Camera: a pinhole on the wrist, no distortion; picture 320 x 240 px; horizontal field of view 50.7 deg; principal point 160.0 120.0 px. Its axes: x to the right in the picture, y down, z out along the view. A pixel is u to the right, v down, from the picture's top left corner.
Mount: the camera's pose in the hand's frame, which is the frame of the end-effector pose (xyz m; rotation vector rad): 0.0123 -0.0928 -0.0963 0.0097 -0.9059 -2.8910
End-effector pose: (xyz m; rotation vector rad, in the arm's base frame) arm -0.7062 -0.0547 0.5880 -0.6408 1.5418 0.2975
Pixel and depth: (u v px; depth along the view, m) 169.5 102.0 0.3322
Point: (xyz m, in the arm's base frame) -0.6299 0.1284 0.5632
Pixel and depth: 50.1 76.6 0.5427
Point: -0.6116 0.3155 0.3481
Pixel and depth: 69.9 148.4 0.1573
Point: -0.6665 -0.0511 0.5383
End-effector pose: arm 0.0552 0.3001 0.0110 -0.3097 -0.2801 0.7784
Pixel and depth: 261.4 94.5 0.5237
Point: -0.3135 0.3794 0.1966
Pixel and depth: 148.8 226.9 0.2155
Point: 0.0408 0.3164 0.1324
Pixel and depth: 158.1 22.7 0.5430
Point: -0.2736 0.5587 0.1192
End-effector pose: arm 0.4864 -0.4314 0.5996 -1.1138 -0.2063 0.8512
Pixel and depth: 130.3 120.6 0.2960
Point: 0.3860 -0.2968 0.5938
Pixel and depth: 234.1 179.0 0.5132
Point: 0.1489 -0.2215 0.7053
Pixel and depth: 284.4 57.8 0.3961
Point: 0.1892 -0.3743 0.5777
